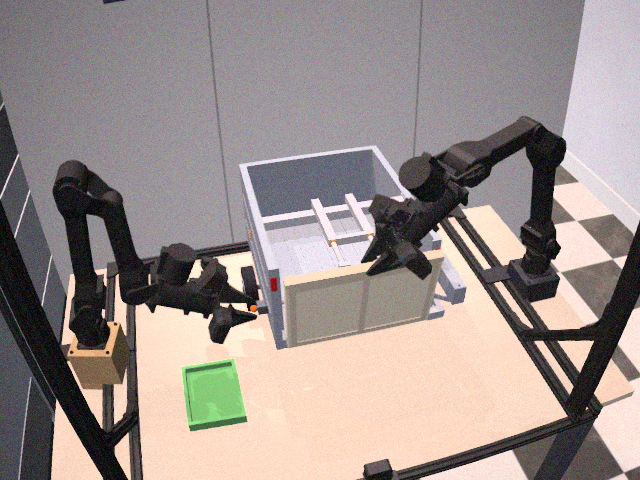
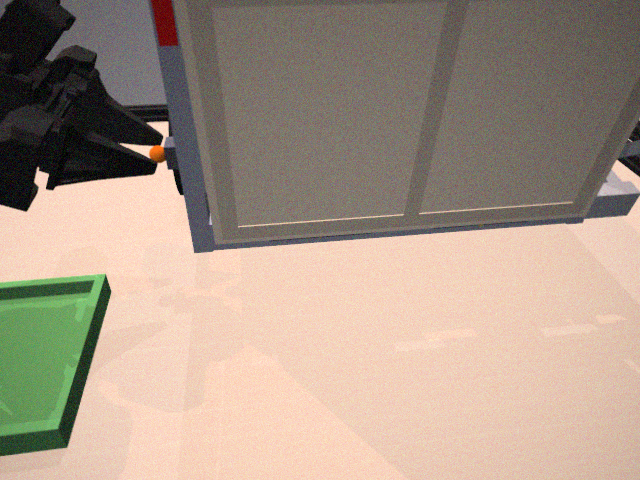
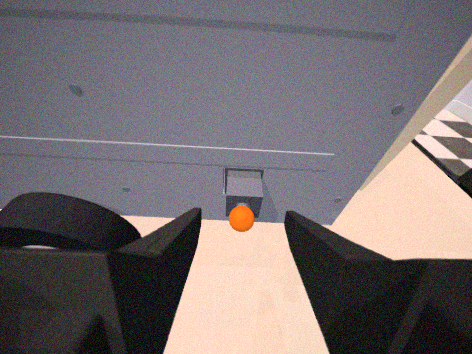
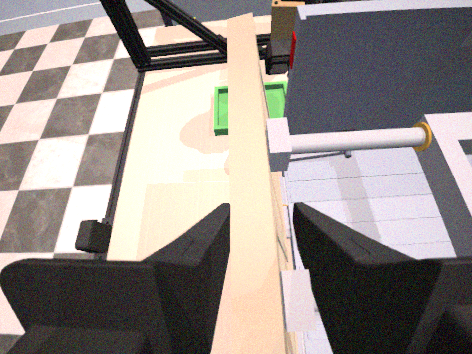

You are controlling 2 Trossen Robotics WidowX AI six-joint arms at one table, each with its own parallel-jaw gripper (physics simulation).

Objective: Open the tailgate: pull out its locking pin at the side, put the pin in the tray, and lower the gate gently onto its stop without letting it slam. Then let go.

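Frame: origin at the left arm's base, x ahead, y left, z up, level; metres.
Seen in the pictures: left gripper, fingertip midpoint: (image 1: 254,308) (image 2: 159,154) (image 3: 243,216); right gripper, fingertip midpoint: (image 1: 364,269) (image 4: 261,211); left arm's base, link origin: (image 1: 93,338); right arm's base, link origin: (image 1: 534,268).
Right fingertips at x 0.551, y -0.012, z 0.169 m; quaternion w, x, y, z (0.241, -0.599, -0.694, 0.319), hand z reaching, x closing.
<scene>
Pixels of each thing's top centre, then the offset from my right fingertips to it. "pt": a spot on its surface instead.
- locking pin's orange ball head, top centre: (image 3: 242,211) (image 2: 156,146) (image 1: 253,306) 0.082 m left, 0.213 m back, 0.153 m down
- green tray, top centre: (image 2: 4,346) (image 1: 212,390) (image 4: 251,103) 0.055 m right, 0.304 m back, 0.256 m down
- grey trailer body, surface spot: (image 1: 255,211) pt 0.193 m left, 0.199 m back, 0.002 m up
- white frame, surface spot: (image 1: 323,222) pt 0.133 m left, 0.065 m back, 0.010 m up
- black wheel, top centre: (image 3: 29,208) (image 1: 248,271) 0.219 m left, 0.232 m back, 0.174 m down
The locking pin's orange ball head (image 1: 253,308) (image 2: 157,153) (image 3: 241,219) sticks out of a grey block on the trailer's side; its shaft is mostly hidden. My left gripper (image 1: 254,308) (image 2: 158,153) (image 3: 243,216) is open, fingertips on either side of the ball with gaps. The beige tailgate (image 1: 325,310) (image 2: 330,113) (image 4: 247,150) stands upright. My right gripper (image 1: 364,268) (image 4: 261,211) is shut on its top edge, one finger outside and one inside. The green tray (image 1: 217,422) (image 2: 87,382) (image 4: 217,110) lies on the table, and no pin shows in it.
The grey trailer body (image 1: 255,211) stands behind the gate. Inside it, a white frame (image 1: 323,222) has rods reaching toward the gate. A black wheel (image 1: 248,281) (image 3: 65,217) is close to the left gripper. Black rails (image 1: 131,361) run along the table's sides.
</scene>
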